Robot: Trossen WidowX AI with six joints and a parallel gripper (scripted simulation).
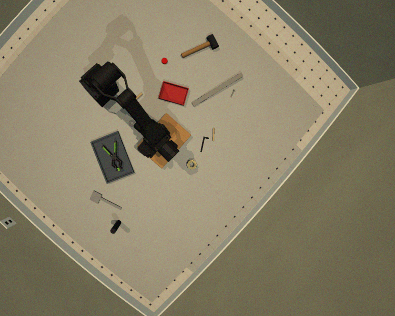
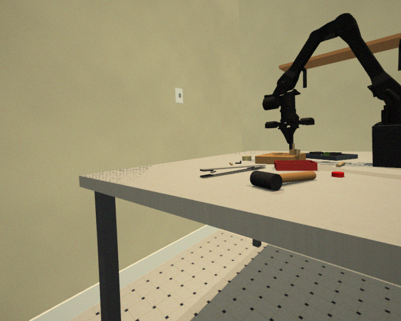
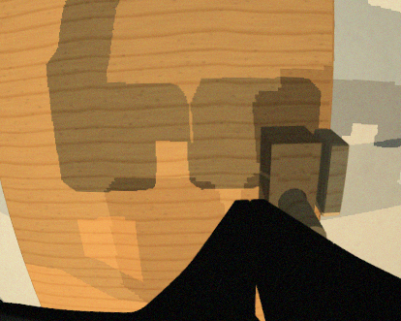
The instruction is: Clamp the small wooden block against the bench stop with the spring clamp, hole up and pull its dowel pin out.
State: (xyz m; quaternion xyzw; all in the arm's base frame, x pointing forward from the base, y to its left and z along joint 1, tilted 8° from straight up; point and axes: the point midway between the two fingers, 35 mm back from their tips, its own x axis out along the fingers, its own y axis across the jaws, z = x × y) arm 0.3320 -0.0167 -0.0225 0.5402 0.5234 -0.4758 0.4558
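The dowel pin lies 20 mm behind my hand, 10 mm to the left of it and 60 mm below it. From my hand the other things lie so: small wooden block (20 mm behind, 10 mm to the left, 70 mm below); then wooden board (30 mm ahead, 100 mm below); then bench stop (40 mm behind, 10 mm to the left, 70 mm below).
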